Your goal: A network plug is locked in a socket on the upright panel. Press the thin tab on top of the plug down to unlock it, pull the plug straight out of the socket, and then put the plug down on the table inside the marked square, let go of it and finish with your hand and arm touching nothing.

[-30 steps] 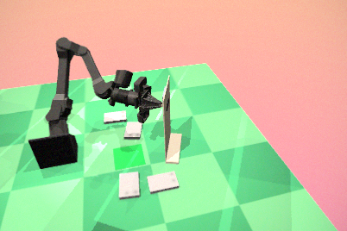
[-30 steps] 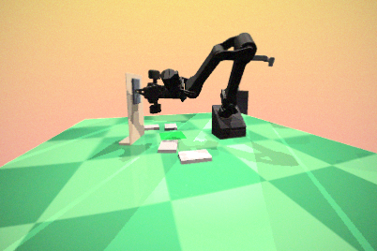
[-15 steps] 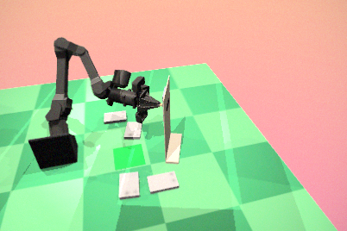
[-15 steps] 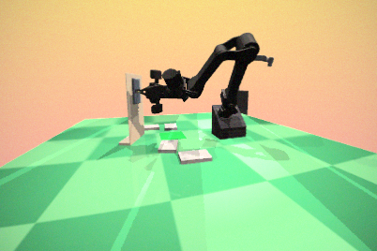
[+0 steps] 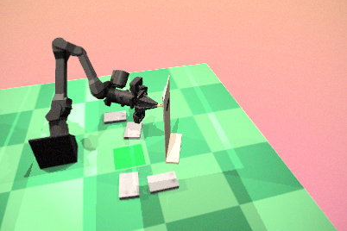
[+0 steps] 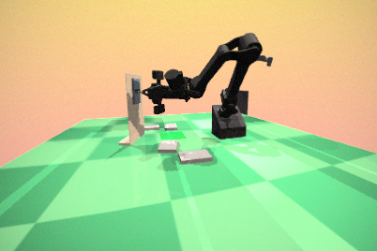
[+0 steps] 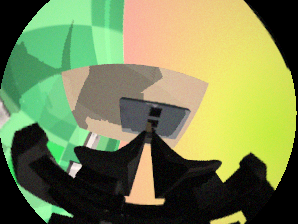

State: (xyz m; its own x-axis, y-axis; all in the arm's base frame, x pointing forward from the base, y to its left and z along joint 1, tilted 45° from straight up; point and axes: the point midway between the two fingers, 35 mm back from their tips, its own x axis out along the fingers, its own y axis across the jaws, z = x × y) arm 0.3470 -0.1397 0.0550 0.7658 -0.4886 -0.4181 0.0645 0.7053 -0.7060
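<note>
My gripper tip is 22 cm above the green marked square and 14 cm past it. The rest, counted from my gripper tip: upright panel (8 cm below, 4 cm ahead, 2 cm to the right); then network plug (right at my gripper tip).
</note>
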